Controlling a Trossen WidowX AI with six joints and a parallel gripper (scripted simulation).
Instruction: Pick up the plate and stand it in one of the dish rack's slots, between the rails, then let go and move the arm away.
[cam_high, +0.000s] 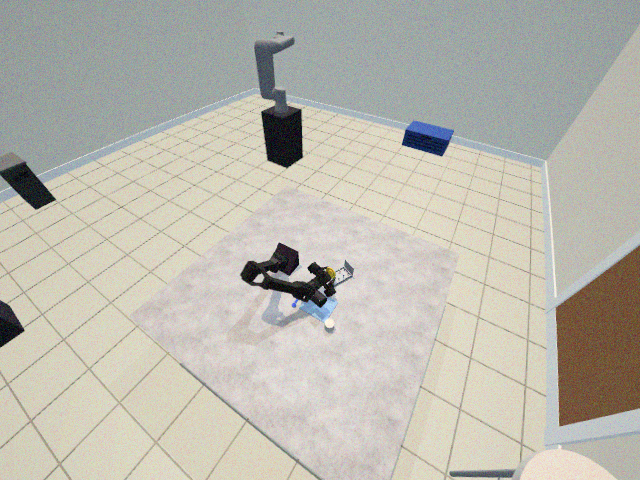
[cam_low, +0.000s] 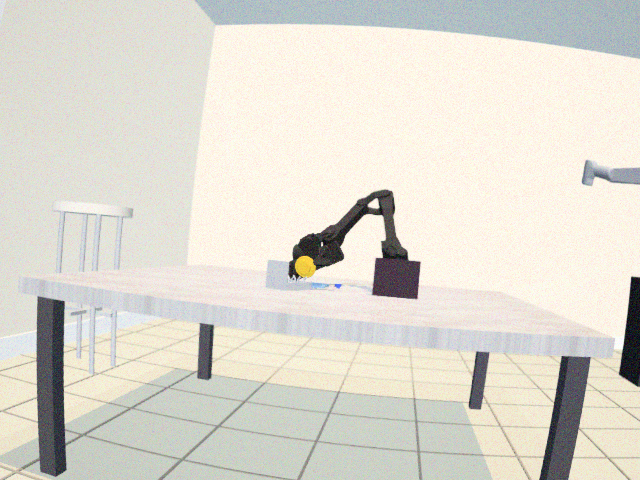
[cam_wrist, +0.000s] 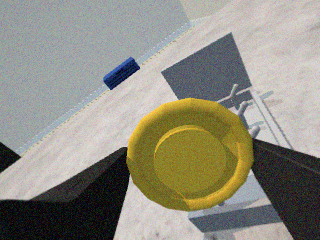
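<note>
The grey dish rack is 30 mm ahead of my gripper tip, 40 mm to the left of it and 40 mm below it. The rest, counted from my gripper tip: light blue mat (30 mm ahead, 170 mm to the right, 60 mm below); blue utensil (70 mm behind, 220 mm to the right, 60 mm below); yellow plate (10 mm to the right).
</note>
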